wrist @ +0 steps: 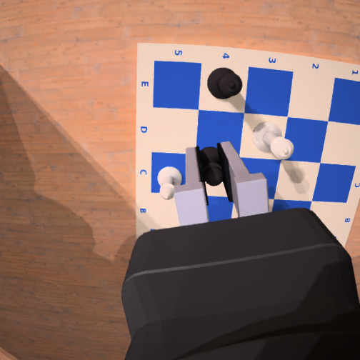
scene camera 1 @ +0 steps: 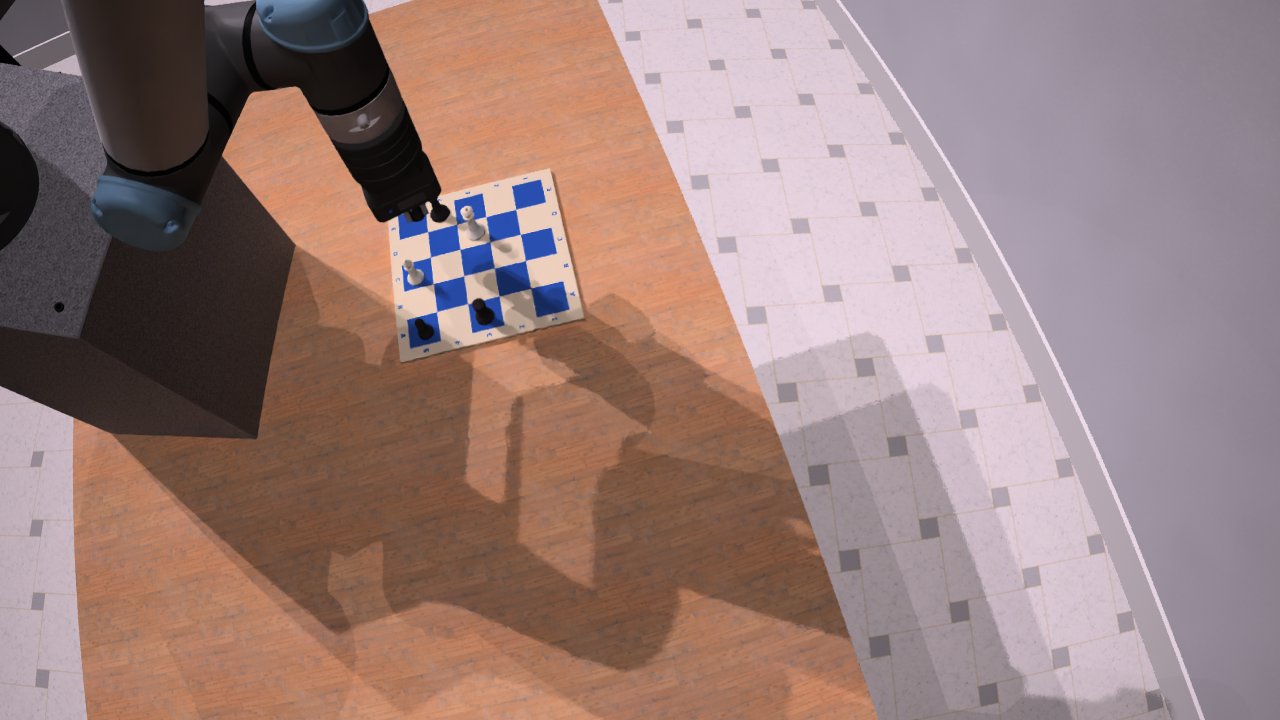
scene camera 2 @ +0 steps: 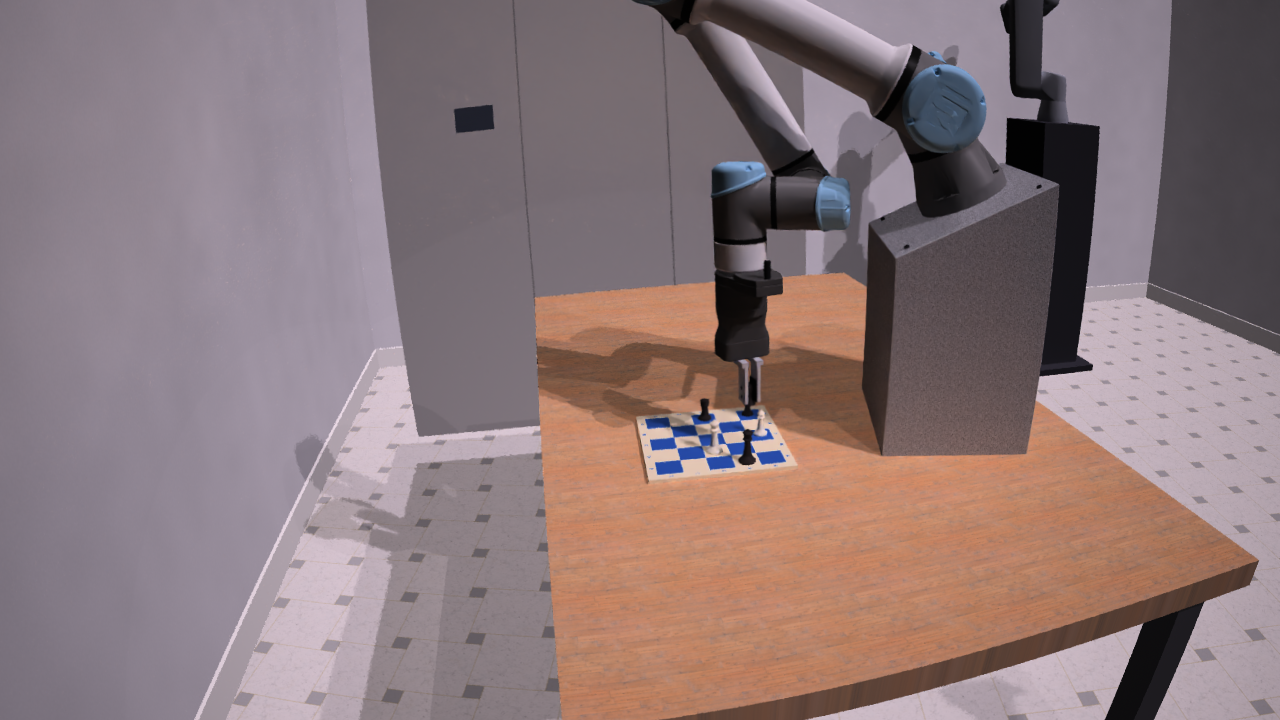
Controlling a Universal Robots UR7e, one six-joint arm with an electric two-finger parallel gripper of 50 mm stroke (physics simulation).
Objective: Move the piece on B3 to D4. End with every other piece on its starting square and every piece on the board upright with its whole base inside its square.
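Places are measured from the arm's base along level axes (x ahead, y left, z up), in metres.
Pixels of known places: gripper, fingertip midpoint: (scene camera 1: 416,211) (scene camera 2: 749,400); arm's base, link origin: (scene camera 2: 963,196).
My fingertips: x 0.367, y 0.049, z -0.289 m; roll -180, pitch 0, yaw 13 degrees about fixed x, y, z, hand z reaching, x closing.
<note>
For each thing: its top centre in the pictures, then the offset to it from my fingertips. "pt": a spot on its surface instead. Level surfaces: height alone.
- blue square D4, surface spot: (scene camera 1: 444,240) pt 0.076 m down, 0.014 m ahead, 0.003 m left
- taller black piece, top centre: (scene camera 1: 428,190) (scene camera 2: 747,428) 0.024 m down, 0.013 m ahead, 0.045 m left
- A5, top centre: (scene camera 1: 417,321) 0.045 m down, 0.023 m back, 0.115 m right
- A3, top centre: (scene camera 1: 478,303) (scene camera 2: 704,400) 0.043 m down, 0.049 m ahead, 0.114 m right
- wooden table, surface height: 0.083 m down
My gripper (scene camera 1: 416,214) (scene camera 2: 750,386) (wrist: 210,161) is shut on a small black piece (wrist: 214,172), held roughly upright above the chessboard (scene camera 1: 580,304) (scene camera 2: 646,452) (wrist: 145,100). In the wrist view the fingers overlap the lower edge of blue square D4 (scene camera 1: 444,240) (wrist: 221,127), whose visible part is bare. A taller black piece (scene camera 1: 439,213) (scene camera 2: 747,449) (wrist: 224,83) stands on E4. A white piece (scene camera 1: 473,225) (scene camera 2: 714,440) (wrist: 270,137) stands on D3, another white piece (scene camera 1: 413,273) (scene camera 2: 760,423) (wrist: 169,178) on C5. The held piece's exact height is unclear.
Black pieces stand on A5 (scene camera 1: 423,330) and A3 (scene camera 1: 483,311) (scene camera 2: 704,411). The board lies on the wooden table (scene camera 1: 295,501) (scene camera 2: 850,546) (wrist: 65,150). The arm's grey pedestal (scene camera 1: 187,331) (scene camera 2: 957,340) stands beside it.
</note>
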